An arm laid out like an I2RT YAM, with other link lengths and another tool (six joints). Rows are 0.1 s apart.
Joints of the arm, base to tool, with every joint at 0 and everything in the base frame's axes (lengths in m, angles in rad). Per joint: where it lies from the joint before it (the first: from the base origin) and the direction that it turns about. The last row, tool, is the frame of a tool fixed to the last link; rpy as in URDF.
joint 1: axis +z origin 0 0 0.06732
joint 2: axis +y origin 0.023 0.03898 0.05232
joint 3: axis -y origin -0.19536 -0.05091 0
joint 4: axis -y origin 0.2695 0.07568 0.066
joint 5: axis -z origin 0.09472 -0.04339 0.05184
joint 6: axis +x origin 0.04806 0 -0.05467
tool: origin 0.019 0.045 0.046 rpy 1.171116 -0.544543 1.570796
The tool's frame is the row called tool.
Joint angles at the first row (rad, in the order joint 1, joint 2, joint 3, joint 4, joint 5, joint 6):
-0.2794, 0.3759, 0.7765, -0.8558, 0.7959, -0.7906
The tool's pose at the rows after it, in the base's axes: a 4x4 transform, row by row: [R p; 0 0 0 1], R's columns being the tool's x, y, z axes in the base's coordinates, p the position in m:
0.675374, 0.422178, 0.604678, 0.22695; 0.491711, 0.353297, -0.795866, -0.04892; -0.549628, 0.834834, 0.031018, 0.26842; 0, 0, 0, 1
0.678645, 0.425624, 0.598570, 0.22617; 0.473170, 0.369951, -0.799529, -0.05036; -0.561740, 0.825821, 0.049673, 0.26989; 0, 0, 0, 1
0.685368, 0.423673, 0.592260, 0.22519; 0.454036, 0.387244, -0.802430, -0.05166; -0.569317, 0.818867, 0.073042, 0.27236; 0, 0, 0, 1
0.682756, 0.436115, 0.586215, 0.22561; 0.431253, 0.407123, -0.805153, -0.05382; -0.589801, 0.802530, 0.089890, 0.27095; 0, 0, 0, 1
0.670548, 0.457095, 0.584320, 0.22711; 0.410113, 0.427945, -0.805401, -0.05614; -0.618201, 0.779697, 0.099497, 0.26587; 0, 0, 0, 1
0.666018, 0.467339, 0.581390, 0.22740; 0.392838, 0.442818, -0.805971, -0.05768; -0.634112, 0.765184, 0.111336, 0.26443; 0, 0, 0, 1
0.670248, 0.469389, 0.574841, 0.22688; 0.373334, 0.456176, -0.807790, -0.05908; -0.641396, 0.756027, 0.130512, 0.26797; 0, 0, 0, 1
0.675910, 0.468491, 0.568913, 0.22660; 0.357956, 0.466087, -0.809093, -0.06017; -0.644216, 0.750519, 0.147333, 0.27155; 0, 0, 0, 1
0.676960, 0.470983, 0.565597, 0.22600; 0.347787, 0.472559, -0.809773, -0.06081; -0.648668, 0.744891, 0.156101, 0.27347; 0, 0, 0, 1
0.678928, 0.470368, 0.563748, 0.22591; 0.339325, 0.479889, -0.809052, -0.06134; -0.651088, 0.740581, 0.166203, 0.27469; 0, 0, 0, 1
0.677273, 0.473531, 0.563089, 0.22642; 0.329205, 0.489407, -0.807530, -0.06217; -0.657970, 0.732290, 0.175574, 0.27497; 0, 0, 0, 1
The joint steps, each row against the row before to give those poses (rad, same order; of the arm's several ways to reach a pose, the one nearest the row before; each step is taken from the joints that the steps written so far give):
0.0000, -0.0095, -0.0183, 0.0167, 0.0203, -0.0309
0.0000, -0.0126, -0.0080, 0.0206, 0.0168, -0.0263
0.0000, -0.0168, -0.0096, 0.0248, 0.0156, -0.0263
0.0000, -0.0133, -0.0194, 0.0332, 0.0194, -0.0394
0.0000, -0.0130, -0.0298, 0.0389, 0.0168, -0.0480
0.0000, -0.0118, -0.0171, 0.0279, 0.0126, -0.0340
0.0000, -0.0072, -0.0019, 0.0252, 0.0138, -0.0286
0.0000, -0.0046, -0.0001, 0.0217, 0.0103, -0.0210
-0.0001, -0.0038, 0.0001, 0.0115, 0.0068, -0.0160
0.0001, -0.0066, -0.0054, 0.0164, 0.0042, -0.0156
0.0000, -0.0053, -0.0088, 0.0224, 0.0046, -0.0229

